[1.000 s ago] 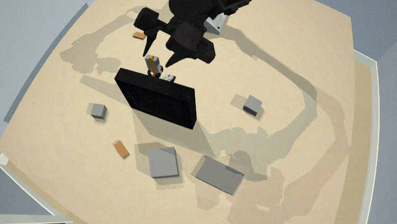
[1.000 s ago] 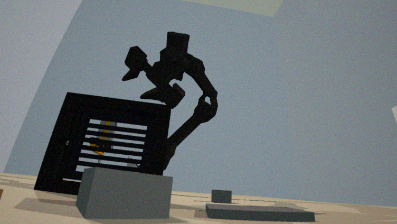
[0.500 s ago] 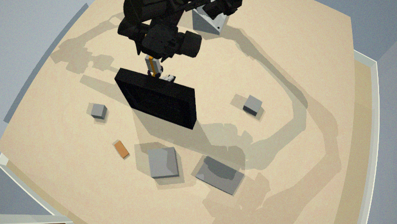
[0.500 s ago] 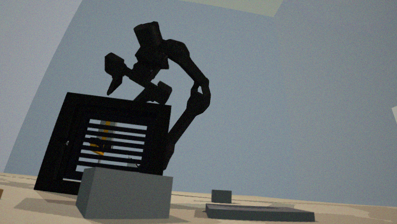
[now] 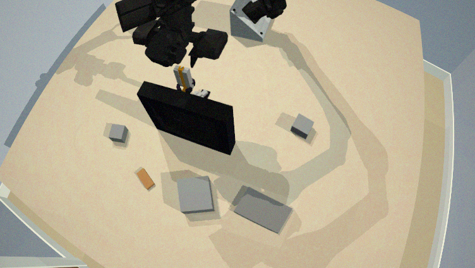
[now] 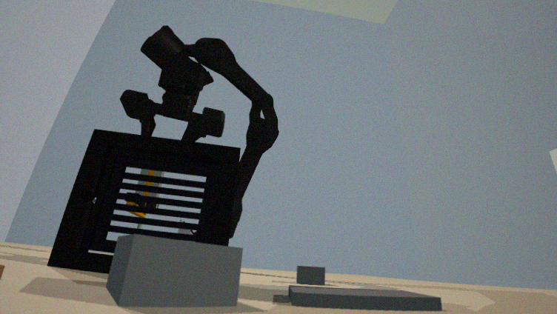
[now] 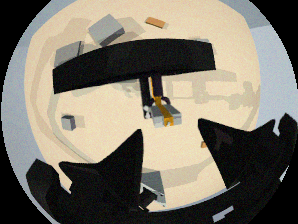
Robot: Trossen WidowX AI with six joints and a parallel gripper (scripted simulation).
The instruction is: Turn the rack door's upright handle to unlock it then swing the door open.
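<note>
The upright grey handle is 10 mm behind my gripper tip and 90 mm below it. Round my gripper tip: grey box (200 mm ahead, 120 mm to the left, 170 mm below); then flat grey slab (170 mm ahead, 280 mm to the left, 190 mm below).
</note>
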